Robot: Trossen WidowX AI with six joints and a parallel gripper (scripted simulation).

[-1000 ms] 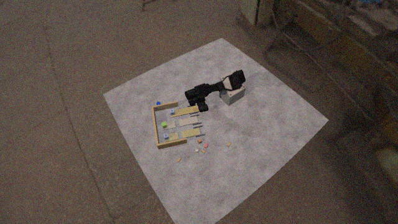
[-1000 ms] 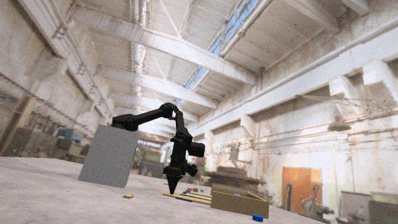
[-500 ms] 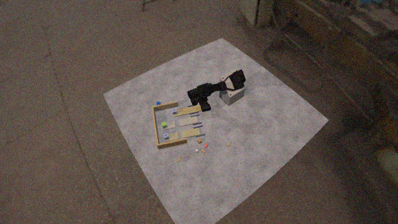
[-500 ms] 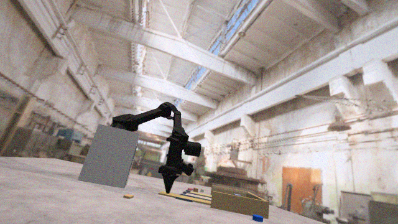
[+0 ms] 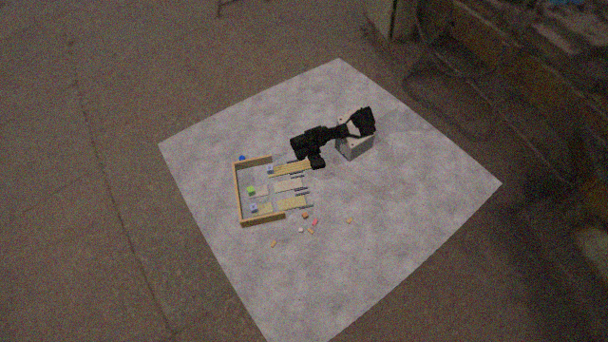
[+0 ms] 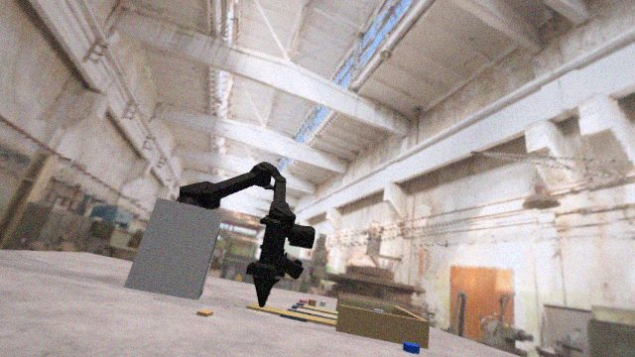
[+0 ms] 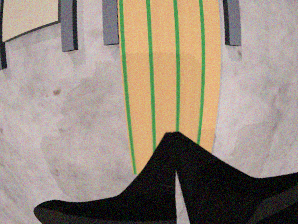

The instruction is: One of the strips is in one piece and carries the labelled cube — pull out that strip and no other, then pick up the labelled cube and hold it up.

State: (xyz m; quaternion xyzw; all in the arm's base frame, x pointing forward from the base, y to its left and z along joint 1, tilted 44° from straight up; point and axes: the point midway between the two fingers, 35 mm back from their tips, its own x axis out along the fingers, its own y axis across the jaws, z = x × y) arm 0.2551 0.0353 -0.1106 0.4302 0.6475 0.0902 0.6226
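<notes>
Now: the strip 8 cm ahead of my gripper tip and 5 cm to the right of it. Also, from my gripper tip: blue disc 23 cm ahead, 26 cm to the right.
</notes>
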